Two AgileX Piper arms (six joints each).
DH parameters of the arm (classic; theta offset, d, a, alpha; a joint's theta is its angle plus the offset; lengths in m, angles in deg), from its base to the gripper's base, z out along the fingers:
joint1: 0 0.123 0 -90
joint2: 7.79 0 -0.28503 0
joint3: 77.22 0 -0.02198 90
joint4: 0 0.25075 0 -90
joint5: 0 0 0 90
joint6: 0 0.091 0 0
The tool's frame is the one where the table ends.
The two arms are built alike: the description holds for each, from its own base.
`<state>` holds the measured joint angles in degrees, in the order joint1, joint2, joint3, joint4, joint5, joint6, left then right.
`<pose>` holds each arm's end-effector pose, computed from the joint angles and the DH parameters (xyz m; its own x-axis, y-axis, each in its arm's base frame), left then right.
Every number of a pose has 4 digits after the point.
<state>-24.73 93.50 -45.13 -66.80 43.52 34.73 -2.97 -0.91 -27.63 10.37 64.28 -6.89</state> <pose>0.2340 -0.1712 0.1830 -0.9820 0.0963 -0.1625 0.1836 0.6900 -0.7002 -0.0079 0.0152 0.2686 -0.5010 -0.0145 -0.8653 -0.1092 0.9929 0.0466</pose>
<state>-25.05 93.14 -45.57 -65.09 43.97 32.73 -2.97 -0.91 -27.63 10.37 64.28 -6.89</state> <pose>0.2328 -0.1721 0.1855 -0.9826 0.1045 -0.1537 0.1826 0.6953 -0.6951 -0.0079 0.0152 0.2686 -0.5010 -0.0145 -0.8653 -0.1092 0.9929 0.0466</pose>
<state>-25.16 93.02 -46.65 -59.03 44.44 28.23 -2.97 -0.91 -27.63 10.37 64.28 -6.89</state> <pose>0.2331 -0.1699 0.1862 -0.9811 0.1339 -0.1394 0.1928 0.7303 -0.6554 -0.0079 0.0152 0.2686 -0.5010 -0.0145 -0.8653 -0.1092 0.9929 0.0466</pose>
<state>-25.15 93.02 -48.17 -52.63 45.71 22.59 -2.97 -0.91 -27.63 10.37 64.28 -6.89</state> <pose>0.2346 -0.1673 0.1881 -0.9820 0.1526 -0.1111 0.1886 0.7660 -0.6145 -0.0079 0.0152 0.2686 -0.5010 -0.0145 -0.8653 -0.1092 0.9929 0.0466</pose>
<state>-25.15 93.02 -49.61 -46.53 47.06 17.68 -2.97 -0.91 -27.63 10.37 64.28 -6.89</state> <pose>0.2362 -0.1643 0.1899 -0.9812 0.1711 -0.0891 0.1912 0.8002 -0.5684 -0.0079 0.0152 0.2686 -0.5010 -0.0145 -0.8653 -0.1092 0.9929 0.0466</pose>
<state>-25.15 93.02 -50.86 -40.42 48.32 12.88 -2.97 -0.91 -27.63 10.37 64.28 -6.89</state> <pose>0.2379 -0.1604 0.1912 -0.9806 0.1835 -0.0685 0.1924 0.8357 -0.5143 -0.0079 0.0152 0.2686 -0.5010 -0.0145 -0.8653 -0.1092 0.9929 0.0466</pose>
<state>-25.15 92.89 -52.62 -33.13 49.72 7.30 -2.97 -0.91 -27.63 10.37 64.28 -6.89</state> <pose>0.2416 -0.1553 0.1948 -0.9800 0.1905 -0.0580 0.1963 0.8751 -0.4424 -0.0079 0.0152 0.2686 -0.5010 -0.0145 -0.8653 -0.1092 0.9929 0.0466</pose>
